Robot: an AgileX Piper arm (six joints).
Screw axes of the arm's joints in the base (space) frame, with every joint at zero. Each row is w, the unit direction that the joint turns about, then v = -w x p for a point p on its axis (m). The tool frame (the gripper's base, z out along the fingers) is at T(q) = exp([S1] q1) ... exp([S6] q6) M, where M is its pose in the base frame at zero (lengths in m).
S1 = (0, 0, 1, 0.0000, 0.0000, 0.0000)
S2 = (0, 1, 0, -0.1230, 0.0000, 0.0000)
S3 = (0, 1, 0, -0.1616, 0.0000, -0.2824)
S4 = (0.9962, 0, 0.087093, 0.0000, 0.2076, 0.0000)
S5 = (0, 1, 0, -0.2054, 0.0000, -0.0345)
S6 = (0.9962, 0, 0.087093, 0.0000, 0.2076, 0.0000)
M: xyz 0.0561 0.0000 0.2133 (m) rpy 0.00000 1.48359 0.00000 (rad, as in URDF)
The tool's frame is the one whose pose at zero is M.
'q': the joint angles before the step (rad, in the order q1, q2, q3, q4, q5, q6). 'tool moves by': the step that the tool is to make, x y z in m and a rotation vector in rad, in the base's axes. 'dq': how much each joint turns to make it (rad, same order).
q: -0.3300 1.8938 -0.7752 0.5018 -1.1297 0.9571
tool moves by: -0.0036 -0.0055 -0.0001 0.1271 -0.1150 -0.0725
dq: -0.0002 0.0001 -0.0083 0.0896 -0.0001 0.1261
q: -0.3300 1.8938 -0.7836 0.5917 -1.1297 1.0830
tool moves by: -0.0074 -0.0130 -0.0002 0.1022 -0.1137 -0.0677
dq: -0.0333 0.0001 -0.0040 0.0439 0.0000 0.1310
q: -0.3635 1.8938 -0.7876 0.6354 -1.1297 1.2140
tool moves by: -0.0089 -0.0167 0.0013 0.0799 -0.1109 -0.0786
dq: -0.0457 -0.0001 -0.0105 0.0411 0.0001 0.1127
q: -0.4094 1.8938 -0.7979 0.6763 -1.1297 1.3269
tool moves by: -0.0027 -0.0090 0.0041 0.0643 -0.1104 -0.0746
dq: -0.0132 -0.0001 -0.0267 0.0740 -0.0016 0.0794
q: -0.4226 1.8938 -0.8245 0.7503 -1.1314 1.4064
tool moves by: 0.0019 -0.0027 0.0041 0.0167 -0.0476 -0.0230
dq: 0.0000 -0.0001 -0.0217 0.0285 0.0002 0.0239
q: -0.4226 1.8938 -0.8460 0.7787 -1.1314 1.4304
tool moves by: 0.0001 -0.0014 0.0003 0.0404 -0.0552 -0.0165
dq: 0.0000 0.0000 -0.0087 0.0262 0.0102 0.0502
